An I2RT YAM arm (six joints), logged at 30 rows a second.
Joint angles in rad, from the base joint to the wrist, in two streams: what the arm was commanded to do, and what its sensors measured. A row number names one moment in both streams.
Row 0, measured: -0.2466, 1.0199, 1.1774, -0.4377, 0.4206, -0.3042
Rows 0 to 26, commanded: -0.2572, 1.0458, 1.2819, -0.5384, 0.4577, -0.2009; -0.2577, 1.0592, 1.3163, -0.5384, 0.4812, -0.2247; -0.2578, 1.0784, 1.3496, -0.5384, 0.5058, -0.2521; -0.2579, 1.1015, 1.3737, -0.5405, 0.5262, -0.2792; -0.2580, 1.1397, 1.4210, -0.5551, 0.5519, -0.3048; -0.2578, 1.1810, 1.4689, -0.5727, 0.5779, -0.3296; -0.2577, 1.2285, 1.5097, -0.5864, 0.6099, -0.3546; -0.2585, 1.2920, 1.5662, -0.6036, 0.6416, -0.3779; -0.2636, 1.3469, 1.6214, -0.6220, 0.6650, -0.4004; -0.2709, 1.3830, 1.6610, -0.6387, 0.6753, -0.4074; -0.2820, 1.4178, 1.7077, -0.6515, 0.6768, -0.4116; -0.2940, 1.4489, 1.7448, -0.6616, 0.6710, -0.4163; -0.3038, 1.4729, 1.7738, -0.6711, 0.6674, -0.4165; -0.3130, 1.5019, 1.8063, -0.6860, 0.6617, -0.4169; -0.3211, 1.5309, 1.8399, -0.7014, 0.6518, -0.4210; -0.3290, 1.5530, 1.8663, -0.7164, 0.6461, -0.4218; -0.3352, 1.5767, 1.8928, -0.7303, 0.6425, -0.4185; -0.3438, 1.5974, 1.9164, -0.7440, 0.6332, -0.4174; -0.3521, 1.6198, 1.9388, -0.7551, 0.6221, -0.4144; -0.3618, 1.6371, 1.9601, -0.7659, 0.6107, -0.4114; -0.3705, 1.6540, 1.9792, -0.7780, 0.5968, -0.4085; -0.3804, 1.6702, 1.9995, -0.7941, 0.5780, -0.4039; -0.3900, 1.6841, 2.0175, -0.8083, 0.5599, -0.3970; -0.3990, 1.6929, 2.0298, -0.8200, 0.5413, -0.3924; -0.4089, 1.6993, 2.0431, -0.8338, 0.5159, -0.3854; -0.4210, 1.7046, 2.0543, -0.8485, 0.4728, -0.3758; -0.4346, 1.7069, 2.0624, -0.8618, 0.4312, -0.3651
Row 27, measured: -0.4057, 1.6936, 2.0308, -0.7807, 0.5468, -0.4026
